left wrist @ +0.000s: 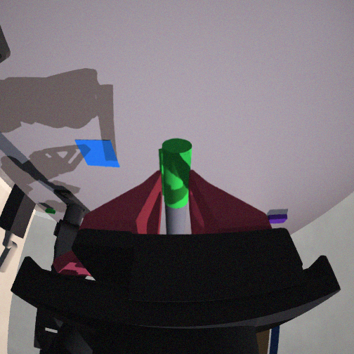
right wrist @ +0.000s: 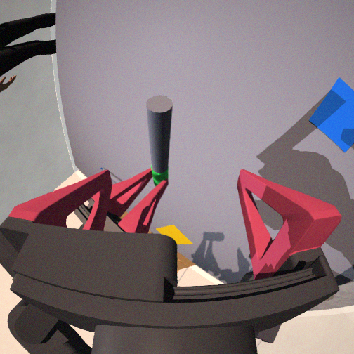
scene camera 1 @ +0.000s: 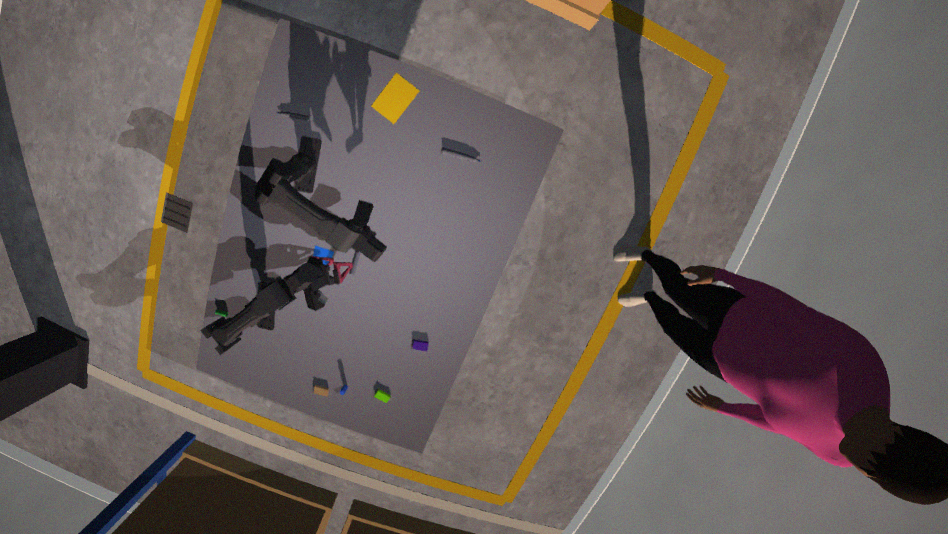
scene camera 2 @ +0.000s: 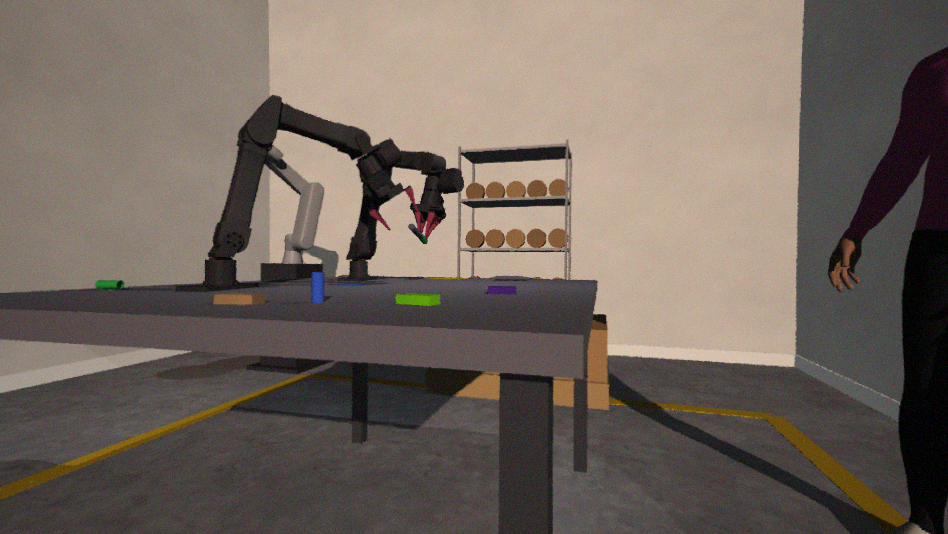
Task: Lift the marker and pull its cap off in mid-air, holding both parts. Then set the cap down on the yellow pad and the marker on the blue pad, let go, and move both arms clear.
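Seen in the pictures: left gripper, fingertip midpoint: [scene camera 2: 422, 238]; right gripper, fingertip midpoint: [scene camera 1: 342, 262] [scene camera 2: 404, 221]; left arm's base, origin of the base link: [scene camera 1: 308, 165] [scene camera 2: 358, 280]; right arm's base, origin of the base link: [scene camera 2: 220, 289].
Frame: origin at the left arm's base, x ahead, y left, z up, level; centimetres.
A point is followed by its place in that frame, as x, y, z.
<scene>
The marker has a grey body [scene camera 2: 413, 229] @(28.5, -30.5, 15.9) [left wrist: 175, 221] [right wrist: 159, 135] and a green cap [left wrist: 176, 155] [right wrist: 160, 176], still joined, held in the air above the table. My left gripper [scene camera 2: 425, 233] @(28.5, -20.1, 13.9) [left wrist: 174, 177] is shut on it at the green cap end. In the right wrist view the grey body's flat end points up and away from the left fingers. My right gripper [scene camera 2: 404, 227] @(24.9, -27.3, 18.5) [right wrist: 174, 176] is open, with the marker between its spread fingers in view, nearer one finger; contact does not show. The blue pad [scene camera 1: 323, 252] @(11.4, -31.1, 0.1) [left wrist: 97, 153] [right wrist: 331, 119] and yellow pad [scene camera 1: 395, 98] @(26.8, 30.1, 0.1) [right wrist: 174, 234] lie on the table.
Other table objects are a green cylinder [scene camera 1: 220, 313] @(-28.7, -67.1, 2.0) [scene camera 2: 110, 284] @(-27.7, -68.1, 1.2), a tan block [scene camera 1: 321, 390] @(18.7, -91.1, 1.5) [scene camera 2: 239, 299] @(19.5, -93.5, 0.8), an upright blue cylinder [scene camera 2: 317, 287] @(28.9, -88.1, 2.4), a lime block [scene camera 1: 382, 396] @(45.1, -86.6, 1.5) [scene camera 2: 417, 299] @(45.4, -88.9, 0.9) and a purple block [scene camera 1: 419, 344] @(55.5, -58.5, 1.5) [scene camera 2: 501, 290] @(56.0, -60.9, 0.8). A person [scene camera 1: 789, 358] stands beyond the table.
</scene>
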